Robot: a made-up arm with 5 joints.
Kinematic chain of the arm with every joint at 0, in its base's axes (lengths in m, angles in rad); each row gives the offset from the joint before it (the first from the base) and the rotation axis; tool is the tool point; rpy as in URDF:
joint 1: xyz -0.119 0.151 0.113 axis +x
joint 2: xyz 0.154 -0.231 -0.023 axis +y
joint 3: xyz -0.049 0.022 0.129 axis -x
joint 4: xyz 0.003 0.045 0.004 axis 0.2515 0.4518 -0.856
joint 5: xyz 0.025 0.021 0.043 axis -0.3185 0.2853 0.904
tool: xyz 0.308 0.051 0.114 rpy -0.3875 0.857 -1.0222
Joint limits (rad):
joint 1: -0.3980..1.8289
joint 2: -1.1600..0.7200
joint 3: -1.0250..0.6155
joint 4: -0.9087..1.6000
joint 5: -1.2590..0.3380
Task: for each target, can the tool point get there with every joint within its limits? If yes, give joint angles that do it. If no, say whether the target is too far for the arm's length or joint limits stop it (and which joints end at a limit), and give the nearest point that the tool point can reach.
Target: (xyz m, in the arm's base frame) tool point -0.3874 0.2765 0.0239
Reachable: no: joint limits stop it (at a limit: joint 1, joint 2, joint 4, joint 5) | nearest point -0.3072 0.3172 0.1698 | short by 0.171 m
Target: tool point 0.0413 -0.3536 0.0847
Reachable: yes | joints 0.0739 0.2271 -0.5508 0.9551 -0.9119
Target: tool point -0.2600 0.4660 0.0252
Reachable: no: joint limits stop it (at a limit: joint 1, joint 2, joint 4, joint 5) | nearest point -0.2008 0.3521 0.1048 | short by 0.151 m
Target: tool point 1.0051 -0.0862 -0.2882
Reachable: no: too far | nearest point 0.4762 -0.0130 -0.1644 | short by 0.548 m
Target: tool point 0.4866 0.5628 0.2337
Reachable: no: joint limits stop it (at a limit: joint 1, joint 2, joint 5) | nearest point 0.3221 0.3400 0.2601 | short by 0.278 m
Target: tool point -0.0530 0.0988 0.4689
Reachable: yes | joints 0.0094 -0.9738 0.3907 -0.1595 -0.2521
